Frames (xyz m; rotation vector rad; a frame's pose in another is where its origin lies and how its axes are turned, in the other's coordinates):
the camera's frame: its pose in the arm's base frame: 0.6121 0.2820 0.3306 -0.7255 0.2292 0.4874
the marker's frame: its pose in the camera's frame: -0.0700 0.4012 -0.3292 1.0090 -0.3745 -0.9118
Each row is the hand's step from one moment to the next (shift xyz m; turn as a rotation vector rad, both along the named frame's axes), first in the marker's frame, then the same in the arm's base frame.
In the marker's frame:
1: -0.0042 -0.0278 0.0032 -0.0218 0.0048 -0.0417
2: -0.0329 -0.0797 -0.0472 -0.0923 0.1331 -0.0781
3: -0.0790 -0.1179 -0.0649 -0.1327 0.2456 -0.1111
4: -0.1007 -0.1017 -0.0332 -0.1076 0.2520 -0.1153
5: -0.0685 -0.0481 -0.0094 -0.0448 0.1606 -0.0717
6: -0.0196 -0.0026 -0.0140 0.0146 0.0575 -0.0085
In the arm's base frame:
1: -0.0139 -0.0238 -0.0065 -0.0072 0.0228 -0.0408
2: -0.0439 -0.0465 -0.0747 -0.0187 0.1732 -0.0447
3: -0.0937 -0.0579 -0.1106 -0.0091 0.2968 -0.0459
4: -0.1163 -0.0425 -0.0791 0.0169 0.2935 -0.0439
5: -0.0756 -0.0133 -0.0347 0.0318 0.1772 -0.0226
6: -0.0149 0.0088 -0.0169 0.0346 0.0473 0.0127

